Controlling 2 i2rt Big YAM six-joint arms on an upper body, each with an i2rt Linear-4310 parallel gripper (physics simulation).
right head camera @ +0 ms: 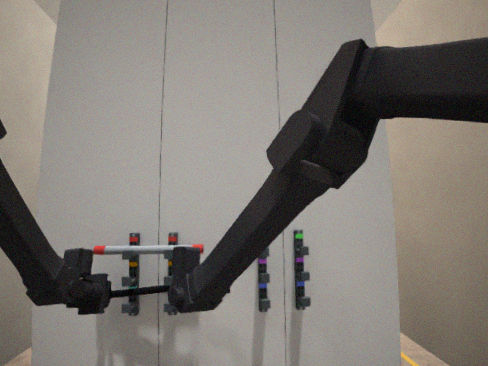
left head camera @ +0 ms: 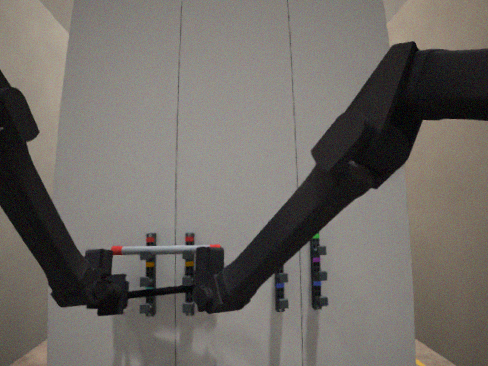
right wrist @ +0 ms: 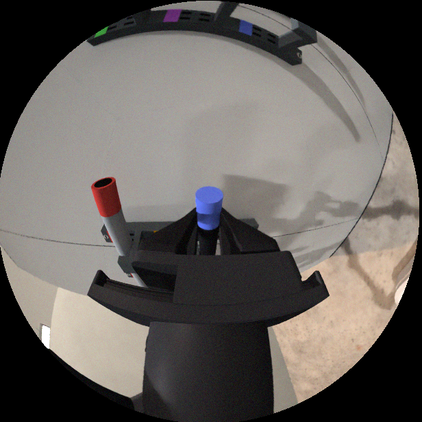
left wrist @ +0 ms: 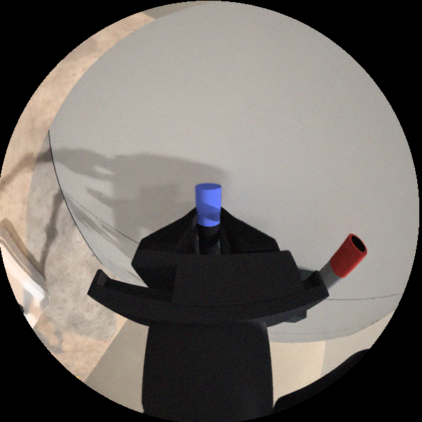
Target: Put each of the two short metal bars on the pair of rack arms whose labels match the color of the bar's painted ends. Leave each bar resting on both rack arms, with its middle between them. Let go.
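Frame: origin at the left arm's base, x ahead, y left, z up, level; millimetres.
Seen in the pictures: left gripper, fingertip midpoint: [right head camera: 108, 295] [left head camera: 125, 295].
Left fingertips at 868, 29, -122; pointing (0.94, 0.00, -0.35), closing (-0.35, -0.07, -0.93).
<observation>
A point is followed by its place in that frame, as x, y, z.
The red-ended grey bar [left head camera: 167, 249] {831, -107, 21} [right head camera: 145, 249] {831, -94, 21} rests level on the red-labelled arms of the picture-left rack, its middle about between them. Its red ends show in the left wrist view [left wrist: 349, 255] and right wrist view [right wrist: 106, 197]. The black bar [left head camera: 160, 290] {832, -87, -96} [right head camera: 140, 290] {832, -80, -98} has blue ends [left wrist: 208, 205] [right wrist: 208, 210]. It hangs in front of the same rack, tilted slightly. My left gripper [left head camera: 117, 295] {868, 29, -122} is shut on it at the picture-left end, my right gripper [left head camera: 200, 295] at the other. The blue labels [left head camera: 280, 286] {865, -447, -106} [left head camera: 317, 283] {865, -567, -103} [right head camera: 263, 286] {864, -447, -106} [right head camera: 300, 284] {865, -565, -105} mark the lowest arms of the picture-right rack.
Amber labels [left head camera: 150, 264] {865, -47, -28} [left head camera: 189, 264] {865, -166, -30} and partly hidden teal ones mark lower arms behind my grippers. Purple labels [right head camera: 262, 261] {865, -445, -29} [right head camera: 300, 260] {864, -568, -30} and a green label [right head camera: 299, 236] {865, -567, 46} sit above the blue ones. My right forearm [left head camera: 280, 220] {449, -360, 117} covers part of the picture-right rack's top. The racks hang on a grey wall [left head camera: 235, 125] {885, -313, 419}.
</observation>
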